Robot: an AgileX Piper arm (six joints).
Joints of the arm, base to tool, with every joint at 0 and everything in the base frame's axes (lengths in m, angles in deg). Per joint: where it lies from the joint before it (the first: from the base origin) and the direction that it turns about. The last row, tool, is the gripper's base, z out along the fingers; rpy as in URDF.
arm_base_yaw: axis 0 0 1 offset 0 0 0.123
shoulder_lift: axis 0 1 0 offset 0 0 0
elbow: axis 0 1 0 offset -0.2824 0 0.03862
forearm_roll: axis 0.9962 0 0.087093 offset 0.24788 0 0.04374
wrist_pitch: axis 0 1 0 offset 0 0 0
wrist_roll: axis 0.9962 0 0.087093 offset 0.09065 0 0.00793
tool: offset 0 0 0 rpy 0 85.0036 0
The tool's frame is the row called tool.
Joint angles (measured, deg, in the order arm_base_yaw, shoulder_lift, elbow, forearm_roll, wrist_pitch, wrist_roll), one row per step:
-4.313, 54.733, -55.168, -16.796, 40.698, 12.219
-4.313, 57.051, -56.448, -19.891, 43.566, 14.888
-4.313, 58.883, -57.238, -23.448, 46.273, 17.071
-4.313, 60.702, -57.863, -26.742, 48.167, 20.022
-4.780, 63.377, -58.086, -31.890, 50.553, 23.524
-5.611, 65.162, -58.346, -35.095, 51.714, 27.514
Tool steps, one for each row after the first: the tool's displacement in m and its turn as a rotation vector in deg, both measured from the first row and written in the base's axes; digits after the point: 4 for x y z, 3 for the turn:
0.0070, -0.0047, -0.0031, -0.645, 3.254, -2.688
0.0117, -0.0099, -0.0067, -2.257, 6.348, -5.279
0.0170, -0.0147, -0.0101, -3.197, 8.429, -8.116
0.0243, -0.0236, -0.0180, -5.689, 11.803, -12.205
0.0289, -0.0312, -0.0222, -6.049, 12.783, -16.270

